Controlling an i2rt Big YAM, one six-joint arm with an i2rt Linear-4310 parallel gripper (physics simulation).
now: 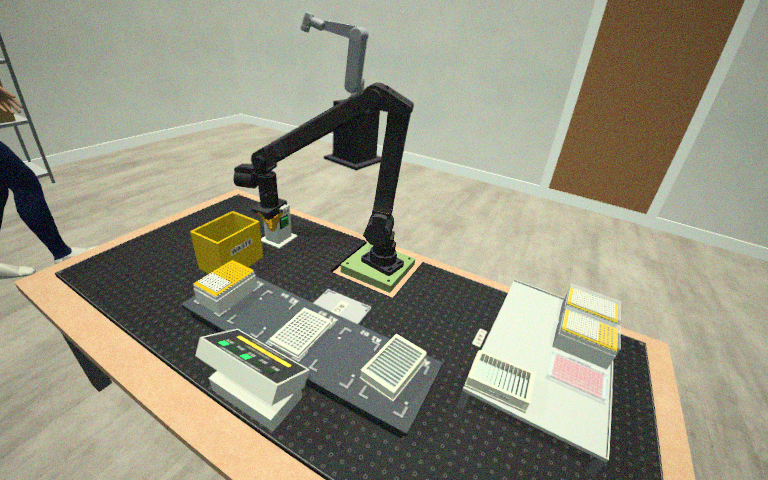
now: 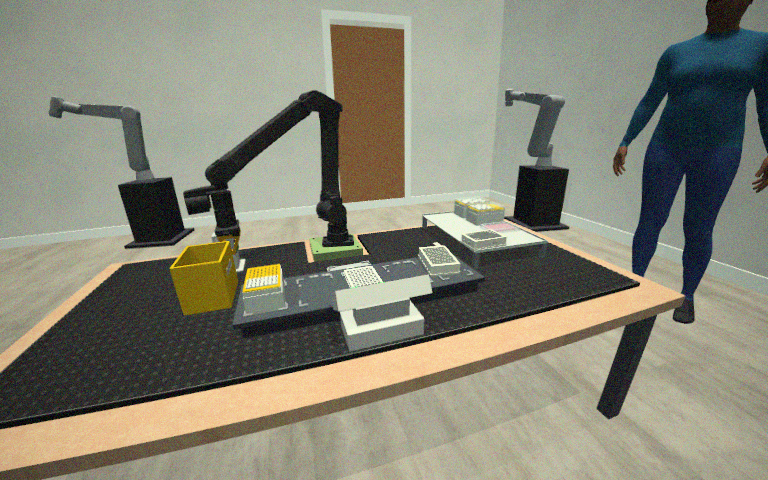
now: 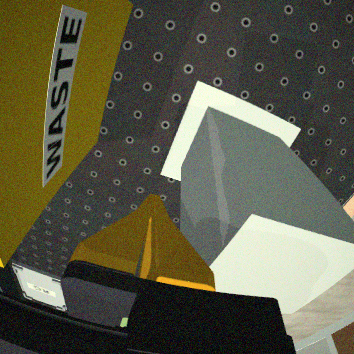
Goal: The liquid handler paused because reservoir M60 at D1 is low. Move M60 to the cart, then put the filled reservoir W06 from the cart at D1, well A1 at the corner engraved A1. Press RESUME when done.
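Frame: origin at the arm's base, x back, y left, z down, level; metres.
Where they show: gripper, fingertip midpoint: (image 1: 272, 231) (image 2: 233, 254) (image 3: 152, 201); arm's base, origin of the base link: (image 1: 382, 263) (image 2: 338, 242).
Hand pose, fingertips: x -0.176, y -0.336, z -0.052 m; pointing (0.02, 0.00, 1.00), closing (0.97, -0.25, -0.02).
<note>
Things, the pixels of their centre, and the offset from my fingertips. "spot": a spot on its surface instead. Level surfaces: height alone.
- small grey button box, body centre: (image 3: 246, 191) (image 1: 277, 223) (image 2: 226, 250) dx +0.049, dy -0.037, dz +0.003 m
- green button, body centre: (image 1: 283, 221) dx +0.054, dy -0.008, dz -0.012 m
- ribbed white reservoir, body centre: (image 1: 394, 365) (image 2: 438, 259) dx -0.161, dy +0.630, dz +0.001 m
- grey deck, its level: dz +0.020 m
- second ribbed reservoir, body centre: (image 1: 500, 379) (image 2: 483, 239) dx -0.050, dy +0.825, dz -0.008 m
- white cart, body centre: (image 1: 546, 356) (image 2: 476, 233) dx +0.128, dy +0.885, dz +0.035 m
- yellow WASTE bin, body centre: (image 2: 208, 275) (image 1: 228, 245) dx -0.147, dy -0.024, dz +0.001 m
- yellow tip box, body centre: (image 2: 264, 286) (image 1: 226, 285) dx -0.265, dy +0.160, dz -0.012 m
- white well plate, body centre: (image 1: 301, 331) (image 2: 363, 279) dx -0.222, dy +0.405, dz +0.013 m
- handler console, surface spot: (image 1: 249, 367) spot: dx -0.395, dy +0.468, dz -0.072 m
- pink plate, body centre: (image 1: 577, 375) (image 2: 500, 227) dx +0.083, dy +0.958, dz +0.001 m
My gripper (image 1: 272, 222) (image 2: 233, 242) (image 3: 152, 201) is shut and empty, its yellow fingers pointing down close against the small grey button box (image 1: 279, 231) (image 3: 246, 168) at the back left. A green button (image 1: 284, 222) shows on that box, right beside the fingertips; I cannot tell whether they touch it. One ribbed white reservoir (image 1: 394, 365) (image 2: 439, 257) sits in the right slot of the grey deck (image 1: 334, 362) (image 2: 320, 290). A second ribbed reservoir (image 1: 501, 377) (image 2: 483, 238) stands on the near corner of the white cart (image 1: 525, 324) (image 2: 449, 221). Their labels are too small to read.
The yellow WASTE bin (image 1: 225, 243) (image 2: 203, 281) (image 3: 21, 105) stands just left of the gripper. A yellow tip box (image 1: 224, 282) and a white well plate (image 1: 301, 330) sit on the deck. The handler console (image 1: 249, 367) (image 2: 382, 295) is in front. Tip boxes (image 1: 592, 324) and a pink plate (image 1: 578, 375) are on the cart.
</note>
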